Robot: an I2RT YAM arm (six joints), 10 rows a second.
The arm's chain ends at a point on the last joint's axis. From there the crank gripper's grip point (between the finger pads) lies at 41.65 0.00 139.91 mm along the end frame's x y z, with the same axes.
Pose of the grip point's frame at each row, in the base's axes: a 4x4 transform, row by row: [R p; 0 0 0 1], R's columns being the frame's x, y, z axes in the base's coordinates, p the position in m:
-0.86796 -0.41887 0.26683 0.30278; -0.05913 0.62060 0.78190 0.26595; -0.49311 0.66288 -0.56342 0.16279; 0 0 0 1
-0.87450 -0.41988 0.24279 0.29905; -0.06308 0.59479 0.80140 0.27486; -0.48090 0.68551 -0.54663 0.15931; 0 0 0 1
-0.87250 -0.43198 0.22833 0.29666; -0.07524 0.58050 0.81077 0.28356; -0.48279 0.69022 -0.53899 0.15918; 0 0 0 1
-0.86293 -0.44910 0.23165 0.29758; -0.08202 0.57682 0.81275 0.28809; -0.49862 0.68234 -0.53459 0.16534; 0 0 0 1
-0.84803 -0.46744 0.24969 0.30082; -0.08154 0.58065 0.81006 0.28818; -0.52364 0.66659 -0.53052 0.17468; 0 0 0 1
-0.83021 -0.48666 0.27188 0.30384; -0.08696 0.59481 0.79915 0.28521; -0.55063 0.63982 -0.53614 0.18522; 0 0 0 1
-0.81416 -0.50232 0.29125 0.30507; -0.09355 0.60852 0.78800 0.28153; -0.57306 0.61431 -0.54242 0.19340; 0 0 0 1
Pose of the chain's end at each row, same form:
-0.86796 -0.41887 0.26683 0.30160; -0.05913 0.62060 0.78190 0.15902; -0.49311 0.66288 -0.56342 0.26216; 0 0 0 1
-0.87450 -0.41988 0.24279 0.30150; -0.06308 0.59479 0.80140 0.16536; -0.48090 0.68551 -0.54663 0.25582; 0 0 0 1
-0.87250 -0.43198 0.22833 0.30105; -0.07524 0.58050 0.81077 0.17326; -0.48279 0.69022 -0.53899 0.25470; 0 0 0 1
-0.86293 -0.44910 0.23165 0.30111; -0.08202 0.57682 0.81275 0.17779; -0.49862 0.68234 -0.53459 0.26090; 0 0 0 1
-0.84803 -0.46744 0.24969 0.30121; -0.08154 0.58065 0.81006 0.17824; -0.52364 0.66659 -0.53052 0.27071; 0 0 0 1
-0.83021 -0.48666 0.27188 0.30038; -0.08696 0.59481 0.79915 0.17702; -0.55063 0.63982 -0.53614 0.28317; 0 0 0 1
-0.81416 -0.50232 0.29125 0.29823; -0.09355 0.60852 0.78800 0.17518; -0.57306 0.61431 -0.54242 0.29316; 0 0 0 1

